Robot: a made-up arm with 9 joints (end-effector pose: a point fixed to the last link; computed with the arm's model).
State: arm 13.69 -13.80 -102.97 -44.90 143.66 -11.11 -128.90 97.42 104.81
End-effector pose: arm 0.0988 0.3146 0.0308 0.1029 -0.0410 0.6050 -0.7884
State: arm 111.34 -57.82 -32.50 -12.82 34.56 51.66 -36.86 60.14 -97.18
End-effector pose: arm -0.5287 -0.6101 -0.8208 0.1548 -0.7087 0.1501 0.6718
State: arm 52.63 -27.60 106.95 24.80 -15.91 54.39 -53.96 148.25 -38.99
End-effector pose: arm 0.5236 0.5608 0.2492 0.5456 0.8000 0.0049 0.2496
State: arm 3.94 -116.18 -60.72 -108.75 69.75 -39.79 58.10 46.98 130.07
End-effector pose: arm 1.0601 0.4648 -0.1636 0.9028 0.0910 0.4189 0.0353
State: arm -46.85 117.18 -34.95 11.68 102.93 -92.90 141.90 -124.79 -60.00
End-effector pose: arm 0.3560 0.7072 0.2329 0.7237 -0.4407 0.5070 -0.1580
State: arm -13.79 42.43 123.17 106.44 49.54 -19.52 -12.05 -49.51 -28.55
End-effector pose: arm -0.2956 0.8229 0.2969 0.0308 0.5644 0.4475 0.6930
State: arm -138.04 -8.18 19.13 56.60 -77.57 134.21 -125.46 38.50 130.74
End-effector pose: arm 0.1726 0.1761 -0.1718 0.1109 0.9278 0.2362 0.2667
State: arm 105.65 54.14 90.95 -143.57 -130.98 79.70 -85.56 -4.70 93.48
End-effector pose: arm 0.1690 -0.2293 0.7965 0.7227 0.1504 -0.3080 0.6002
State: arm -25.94 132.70 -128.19 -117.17 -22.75 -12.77 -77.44 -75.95 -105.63
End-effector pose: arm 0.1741 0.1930 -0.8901 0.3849 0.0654 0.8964 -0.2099
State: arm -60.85 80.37 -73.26 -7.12 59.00 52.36 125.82 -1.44 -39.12
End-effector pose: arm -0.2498 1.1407 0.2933 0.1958 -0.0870 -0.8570 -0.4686
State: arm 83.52 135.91 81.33 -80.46 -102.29 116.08 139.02 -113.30 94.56
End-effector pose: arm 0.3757 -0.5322 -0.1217 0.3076 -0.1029 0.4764 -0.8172
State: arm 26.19 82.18 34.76 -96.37 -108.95 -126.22 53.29 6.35 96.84
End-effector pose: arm 0.1365 0.0946 -0.0461 0.1353 0.7830 0.1498 -0.5884
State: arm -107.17 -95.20 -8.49 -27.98 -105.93 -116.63 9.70 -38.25 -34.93
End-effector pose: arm -0.1869 0.2403 -0.5752 0.0878 -0.9106 -0.0782 0.3963
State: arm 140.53 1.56 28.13 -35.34 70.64 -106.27 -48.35 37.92 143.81
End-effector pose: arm -0.1362 0.4487 -0.0256 0.6257 -0.0397 0.7495 0.2125
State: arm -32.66 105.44 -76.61 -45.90 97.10 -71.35 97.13 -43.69 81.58
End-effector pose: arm 0.6077 0.9257 0.3310 0.9343 -0.2807 -0.1231 0.1822
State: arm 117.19 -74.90 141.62 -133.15 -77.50 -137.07 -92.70 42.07 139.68
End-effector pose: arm -0.0772 0.1606 0.2665 0.7369 -0.1112 -0.4090 0.5266
